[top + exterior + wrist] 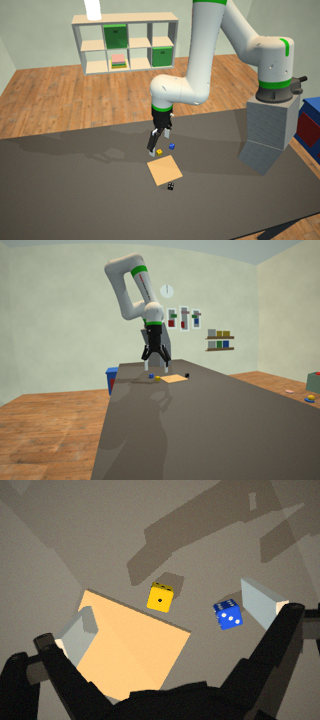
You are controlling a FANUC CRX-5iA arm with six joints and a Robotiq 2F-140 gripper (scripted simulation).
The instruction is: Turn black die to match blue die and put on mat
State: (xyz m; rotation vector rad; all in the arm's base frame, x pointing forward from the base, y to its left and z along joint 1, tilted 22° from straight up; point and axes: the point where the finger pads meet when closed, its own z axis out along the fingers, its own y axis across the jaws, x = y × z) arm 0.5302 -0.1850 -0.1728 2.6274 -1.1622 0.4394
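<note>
Right now my hand is 10 mm to the right of the yellow die and 60 mm above it. Round my hand: blue die (80 mm behind, 10 mm to the right, 60 mm below); tan mat (10 mm ahead, 110 mm to the left, 70 mm below); black die (10 mm ahead, 210 mm to the left, 60 mm below).
</note>
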